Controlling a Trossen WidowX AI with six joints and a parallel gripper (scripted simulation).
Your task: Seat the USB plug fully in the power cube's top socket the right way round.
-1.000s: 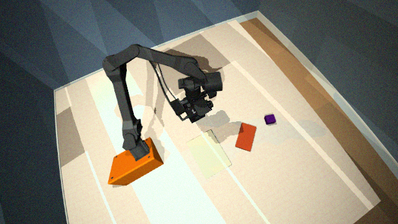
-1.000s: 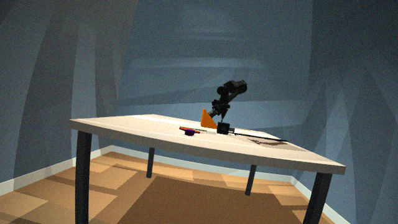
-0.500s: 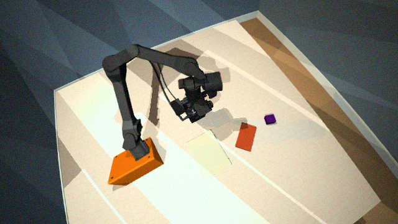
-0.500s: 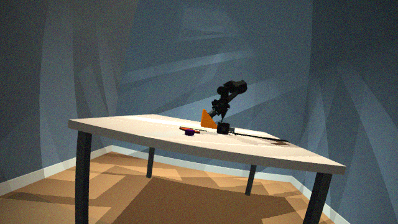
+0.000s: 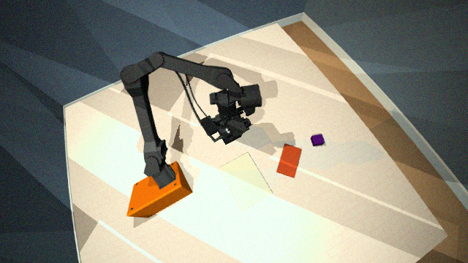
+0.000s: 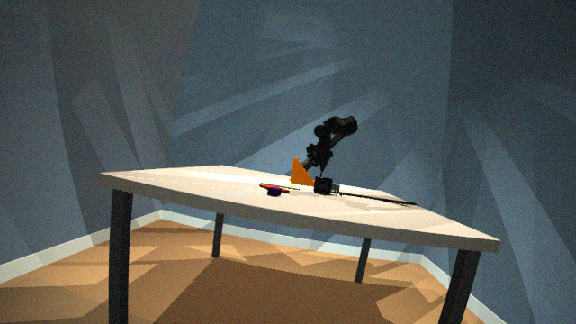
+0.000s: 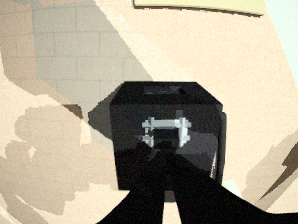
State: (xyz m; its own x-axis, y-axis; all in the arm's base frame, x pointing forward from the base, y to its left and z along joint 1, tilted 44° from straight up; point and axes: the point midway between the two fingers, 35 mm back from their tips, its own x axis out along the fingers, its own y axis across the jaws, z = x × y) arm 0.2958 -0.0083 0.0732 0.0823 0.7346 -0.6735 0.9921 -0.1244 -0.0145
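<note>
Now: the dark USB plug 20 mm below my gripper tip. The rest, counted from my gripper tip: small purple cube: 280 mm ahead, 230 mm to the right, 90 mm below; then pale sheet: 190 mm to the right, 100 mm below, 60 mm behind; then red-orange flat block: 230 mm to the right, 130 mm ahead, 100 mm below.
</note>
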